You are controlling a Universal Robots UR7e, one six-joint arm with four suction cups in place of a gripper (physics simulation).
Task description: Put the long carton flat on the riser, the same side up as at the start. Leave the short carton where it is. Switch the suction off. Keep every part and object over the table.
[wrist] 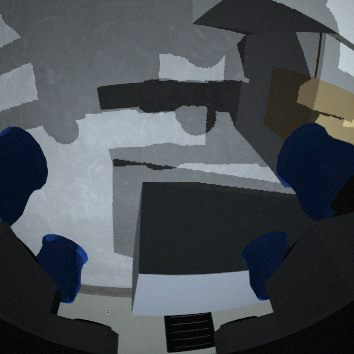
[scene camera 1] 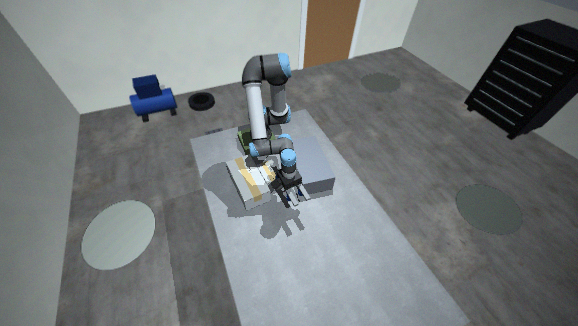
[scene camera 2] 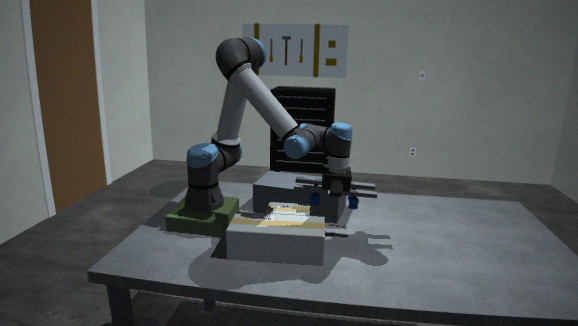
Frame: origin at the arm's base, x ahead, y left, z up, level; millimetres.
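Seen in the pictures: hand at its tool point: (wrist: 161,218) (scene camera 2: 333,200); arm's base at its link origin: (scene camera 2: 204,203).
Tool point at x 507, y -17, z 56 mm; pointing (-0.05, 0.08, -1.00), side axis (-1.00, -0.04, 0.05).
Observation:
Offsets run from my tool point to a thing's top centre. Level surfaces: height alone.
The long carton @[191 mm right, 177 mm back, 19 mm down] (scene camera 1: 248,183) (scene camera 2: 275,245) lies flat on the table, its tan-taped top up. The short carton @[57 mm right, 160 mm back, 19 mm down] (scene camera 1: 268,172) (scene camera 2: 286,207) lies between it and the riser, partly hidden by the arm in scene camera 1 and by the long carton in scene camera 2. The riser @[202 mm left, 143 mm back, 3 mm down] (scene camera 1: 312,157) (scene camera 2: 275,180) (wrist: 195,292) is a plain grey block. My gripper (scene camera 1: 295,194) (scene camera 2: 334,200) (wrist: 167,220) has its blue cups above the table, beside the riser's near end, with no carton on them. A taped carton side shows at the wrist view's upper right; I cannot tell which carton.
The arm's green base (scene camera 1: 243,141) (scene camera 2: 200,225) stands at the table's back end, behind the cartons. The table @[123 mm down] (scene camera 1: 320,260) (scene camera 2: 450,250) extends beyond the gripper. A black drawer cabinet (scene camera 1: 530,75) (scene camera 2: 302,105) (wrist: 190,332) and a blue compressor (scene camera 1: 152,101) stand off the table.

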